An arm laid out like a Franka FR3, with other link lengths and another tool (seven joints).
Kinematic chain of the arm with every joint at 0, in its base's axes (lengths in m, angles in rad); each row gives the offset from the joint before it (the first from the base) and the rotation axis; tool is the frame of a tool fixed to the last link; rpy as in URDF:
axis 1: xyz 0 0 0.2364 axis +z
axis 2: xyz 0 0 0 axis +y
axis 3: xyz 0 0 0.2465 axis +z
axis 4: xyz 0.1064 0 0 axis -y
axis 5: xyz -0.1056 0 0.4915 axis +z
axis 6: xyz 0 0 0 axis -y
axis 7: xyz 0.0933 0 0 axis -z
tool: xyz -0.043 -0.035 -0.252 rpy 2.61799 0 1.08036
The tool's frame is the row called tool.
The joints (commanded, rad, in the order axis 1, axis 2, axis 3, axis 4, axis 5, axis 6, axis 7), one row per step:
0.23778 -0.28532 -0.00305 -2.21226 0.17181 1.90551 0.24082
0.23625 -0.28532 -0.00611 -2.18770 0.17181 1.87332 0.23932
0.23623 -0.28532 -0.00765 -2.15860 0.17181 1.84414 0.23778
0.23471 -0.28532 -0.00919 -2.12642 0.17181 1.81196 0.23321
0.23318 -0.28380 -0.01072 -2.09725 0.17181 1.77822 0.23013
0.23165 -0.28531 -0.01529 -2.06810 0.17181 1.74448 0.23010
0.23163 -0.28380 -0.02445 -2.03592 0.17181 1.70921 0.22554
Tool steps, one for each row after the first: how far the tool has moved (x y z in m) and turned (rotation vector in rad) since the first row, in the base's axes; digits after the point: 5 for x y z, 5 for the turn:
0.00028 -0.00191 0.01200 0.00108 0.00736 0.00220
0.00193 -0.00191 0.02658 0.00318 0.00722 0.00697
0.00360 -0.00294 0.04272 0.00548 0.00648 0.01376
0.00354 -0.00432 0.05636 0.00629 0.01186 0.01938
0.00338 -0.00734 0.07177 0.00830 0.01492 0.01913
0.00372 -0.01226 0.08699 0.01143 0.01895 0.02074

